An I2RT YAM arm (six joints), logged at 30 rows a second.
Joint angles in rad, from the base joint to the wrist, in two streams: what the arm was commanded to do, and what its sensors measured. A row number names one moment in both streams.
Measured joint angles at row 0: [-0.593, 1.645, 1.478, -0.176, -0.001, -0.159]
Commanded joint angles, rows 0 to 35: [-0.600, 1.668, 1.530, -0.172, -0.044, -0.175]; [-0.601, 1.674, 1.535, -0.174, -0.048, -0.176]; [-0.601, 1.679, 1.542, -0.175, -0.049, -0.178]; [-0.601, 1.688, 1.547, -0.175, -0.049, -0.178]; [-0.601, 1.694, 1.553, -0.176, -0.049, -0.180]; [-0.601, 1.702, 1.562, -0.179, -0.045, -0.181]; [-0.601, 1.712, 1.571, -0.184, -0.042, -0.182]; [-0.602, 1.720, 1.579, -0.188, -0.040, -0.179]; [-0.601, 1.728, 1.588, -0.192, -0.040, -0.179]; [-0.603, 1.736, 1.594, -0.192, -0.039, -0.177]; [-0.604, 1.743, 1.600, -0.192, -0.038, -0.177]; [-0.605, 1.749, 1.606, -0.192, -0.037, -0.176]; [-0.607, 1.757, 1.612, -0.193, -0.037, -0.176]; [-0.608, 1.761, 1.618, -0.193, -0.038, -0.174]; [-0.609, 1.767, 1.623, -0.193, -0.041, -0.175]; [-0.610, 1.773, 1.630, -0.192, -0.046, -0.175]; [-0.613, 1.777, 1.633, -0.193, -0.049, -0.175]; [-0.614, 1.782, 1.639, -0.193, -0.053, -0.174]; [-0.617, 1.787, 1.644, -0.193, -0.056, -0.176]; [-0.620, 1.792, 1.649, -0.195, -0.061, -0.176]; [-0.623, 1.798, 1.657, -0.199, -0.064, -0.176]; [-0.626, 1.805, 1.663, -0.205, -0.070, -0.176]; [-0.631, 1.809, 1.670, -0.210, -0.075, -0.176]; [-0.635, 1.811, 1.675, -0.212, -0.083, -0.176]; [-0.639, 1.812, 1.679, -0.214, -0.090, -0.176]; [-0.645, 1.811, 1.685, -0.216, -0.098, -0.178]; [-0.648, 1.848, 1.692, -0.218, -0.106, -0.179]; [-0.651, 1.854, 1.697, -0.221, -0.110, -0.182]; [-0.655, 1.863, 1.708, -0.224, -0.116, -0.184]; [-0.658, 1.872, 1.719, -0.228, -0.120, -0.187]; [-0.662, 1.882, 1.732, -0.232, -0.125, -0.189]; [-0.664, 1.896, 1.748, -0.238, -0.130, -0.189]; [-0.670, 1.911, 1.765, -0.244, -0.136, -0.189]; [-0.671, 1.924, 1.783, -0.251, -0.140, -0.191]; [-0.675, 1.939, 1.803, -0.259, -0.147, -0.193]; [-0.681, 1.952, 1.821, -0.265, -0.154, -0.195]
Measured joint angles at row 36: [-0.670, 1.925, 1.765, -0.233, -0.108, -0.181]
